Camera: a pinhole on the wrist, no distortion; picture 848 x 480 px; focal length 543.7 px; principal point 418.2 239.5 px. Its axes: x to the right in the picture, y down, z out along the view. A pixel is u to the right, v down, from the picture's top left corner.
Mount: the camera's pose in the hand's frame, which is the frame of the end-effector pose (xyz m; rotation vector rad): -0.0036 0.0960 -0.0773 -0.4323 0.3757 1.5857
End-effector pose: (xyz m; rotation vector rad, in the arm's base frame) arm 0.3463 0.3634 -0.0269 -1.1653 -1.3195 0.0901
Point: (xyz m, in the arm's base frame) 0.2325 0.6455 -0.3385
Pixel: 391 301
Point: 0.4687 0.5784 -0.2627
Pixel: 696 164
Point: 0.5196 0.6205 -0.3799
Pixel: 820 231
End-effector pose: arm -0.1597 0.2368 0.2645 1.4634 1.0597 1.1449
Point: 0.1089 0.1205 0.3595
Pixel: 185 302
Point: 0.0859 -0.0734 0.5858
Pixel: 531 461
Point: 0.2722 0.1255 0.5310
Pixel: 361 203
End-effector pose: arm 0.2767 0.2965 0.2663 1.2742 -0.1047 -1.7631
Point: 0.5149 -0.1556 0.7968
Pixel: 760 254
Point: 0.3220 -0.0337 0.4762
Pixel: 517 72
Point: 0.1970 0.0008 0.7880
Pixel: 441 352
